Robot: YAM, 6 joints.
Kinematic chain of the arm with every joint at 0, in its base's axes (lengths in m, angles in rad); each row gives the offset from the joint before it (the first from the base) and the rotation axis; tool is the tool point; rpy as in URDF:
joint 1: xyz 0 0 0.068 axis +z
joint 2: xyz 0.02 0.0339 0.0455 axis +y
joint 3: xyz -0.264 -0.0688 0 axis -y
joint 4: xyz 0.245 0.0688 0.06 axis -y
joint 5: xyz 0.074 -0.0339 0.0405 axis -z
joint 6: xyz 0.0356 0 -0.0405 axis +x
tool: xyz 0 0 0 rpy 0 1.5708 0
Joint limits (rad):
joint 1: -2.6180..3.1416
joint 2: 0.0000..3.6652
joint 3: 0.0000..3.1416
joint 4: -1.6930..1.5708
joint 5: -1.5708..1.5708
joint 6: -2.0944..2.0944
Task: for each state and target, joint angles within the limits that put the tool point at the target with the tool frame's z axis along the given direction. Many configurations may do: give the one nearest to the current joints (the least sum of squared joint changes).
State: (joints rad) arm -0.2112 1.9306 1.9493 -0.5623 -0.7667 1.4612
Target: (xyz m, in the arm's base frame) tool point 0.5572 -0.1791 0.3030 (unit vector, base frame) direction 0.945 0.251 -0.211
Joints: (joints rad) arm -0.3448 2.5873 2.6567 -0.3258 -0.5889 1.4612
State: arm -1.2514 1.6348 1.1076 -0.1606 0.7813 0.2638
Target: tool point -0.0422 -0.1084 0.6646 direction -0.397 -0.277 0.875
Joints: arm -1.8483 1.2085 1.9176 0.4566 0.3109 0.2638
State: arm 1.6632 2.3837 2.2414 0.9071 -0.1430 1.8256
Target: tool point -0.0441 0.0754 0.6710 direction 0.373 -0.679 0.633
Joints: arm 2.0936 1.7381 2.6252 1.5693 -0.0158 1.8256
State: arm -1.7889 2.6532 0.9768 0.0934 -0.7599 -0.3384
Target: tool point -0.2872 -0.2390 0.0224 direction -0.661 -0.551 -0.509
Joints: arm -2.4476 2.2760 0.8222 0.9197 -0.0008 -0.3384
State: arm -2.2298 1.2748 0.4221 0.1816 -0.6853 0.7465
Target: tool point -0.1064 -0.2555 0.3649 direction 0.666 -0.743 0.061
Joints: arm -2.0874 1.2590 0.9553 0.4938 -1.2419 0.7465
